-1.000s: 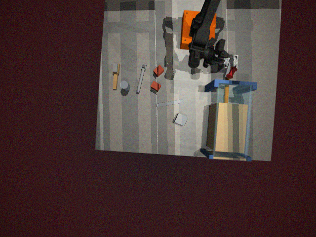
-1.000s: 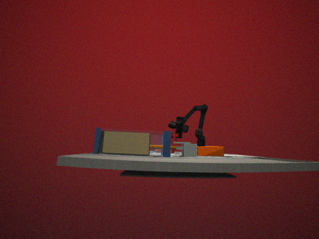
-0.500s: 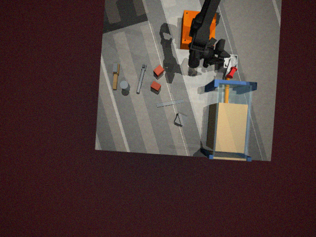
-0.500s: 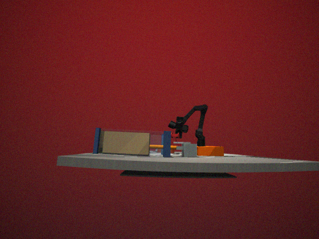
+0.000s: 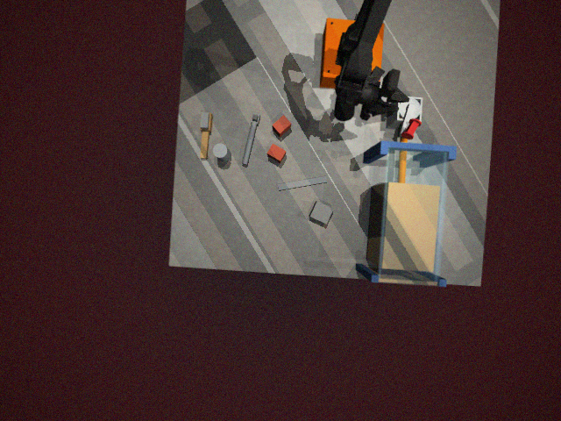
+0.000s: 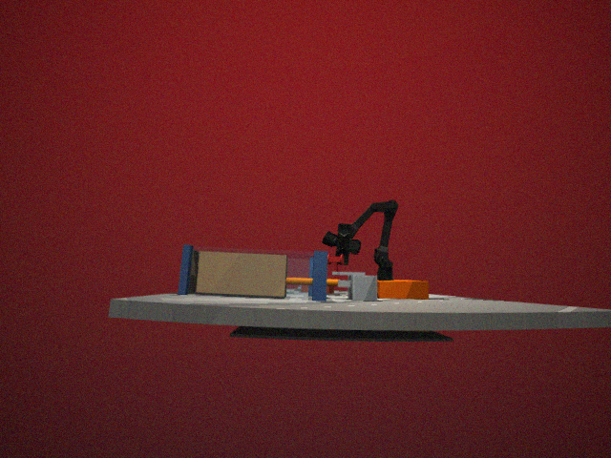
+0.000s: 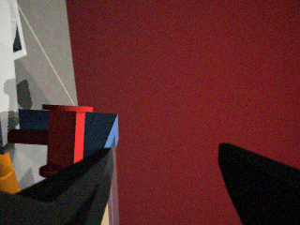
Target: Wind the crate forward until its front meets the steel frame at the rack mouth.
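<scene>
The red knob lies 9 cm below my gripper tip, 8 cm to the left of it and 3 cm ahead of it. Round my gripper tip: grey crank handle (12 cm below, 8 cm to the left, 1 cm behind); winch (20 cm below, 8 cm behind, 7 cm to the left); blue frame (12 cm below, 11 cm to the left, 9 cm ahead).
</scene>
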